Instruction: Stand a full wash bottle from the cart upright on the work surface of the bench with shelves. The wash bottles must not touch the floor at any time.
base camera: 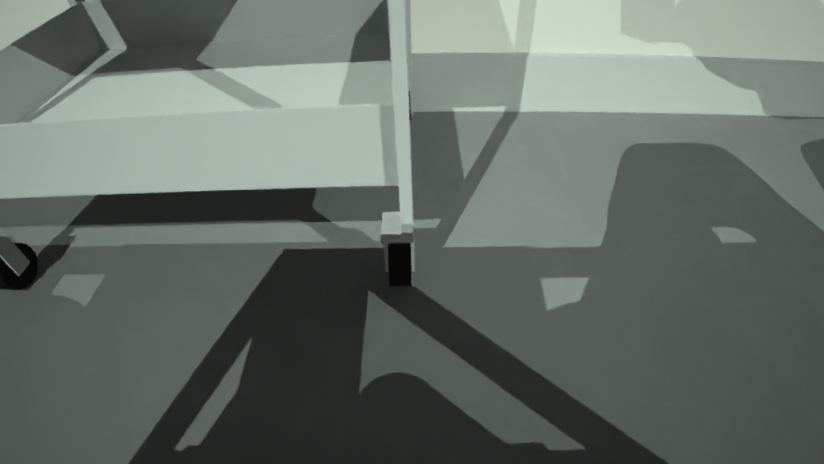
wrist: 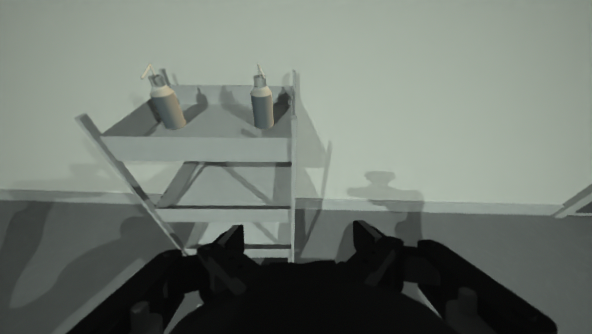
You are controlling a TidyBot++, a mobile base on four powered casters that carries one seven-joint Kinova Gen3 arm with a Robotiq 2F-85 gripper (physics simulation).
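Frame: origin at the arm's base, x back, y left, z down, level; metres.
Seen in the pictures: gripper, fingertip midpoint: (wrist: 298, 234).
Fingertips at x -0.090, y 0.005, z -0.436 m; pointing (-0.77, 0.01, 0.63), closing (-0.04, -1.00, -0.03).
A point is followed by its place in that frame.
Two wash bottles stand upright on the top tray of the cart (base camera: 196, 155) @[z 0.232, x -0.382, y 0.170 m] (wrist: 200, 149) @[z -0.300, x -0.382, y 0.230 m]. The left wash bottle (wrist: 168, 106) @[z -0.338, x -0.528, y 0.361 m] stands toward the tray's left side, its spout pointing left. The right wash bottle (wrist: 262, 107) @[z -0.336, x -0.533, y 0.102 m] stands near the tray's right end. Both have grey bodies, pale shoulders and thin spouts; how full each is I cannot tell. My gripper (wrist: 298, 234) @[z -0.436, x -0.090, y 0.005 m] is open and empty, low in the wrist view, with the cart and both bottles beyond its fingers. The bench with shelves cannot be made out for certain.
The cart stands in front of a pale wall (wrist: 450, 90) @[z -0.320, x -0.736, y -0.557 m]. One black caster (base camera: 399, 263) @[z 0.355, x -0.380, y 0.021 m] shows under its right post, another caster (base camera: 20, 268) @[z 0.371, x -0.391, y 0.429 m] at the far left. Part of a light-coloured frame (wrist: 575, 202) @[z 0.257, x -0.691, y -1.543 m] shows at the wrist view's right edge. Shadows lie across the floor.
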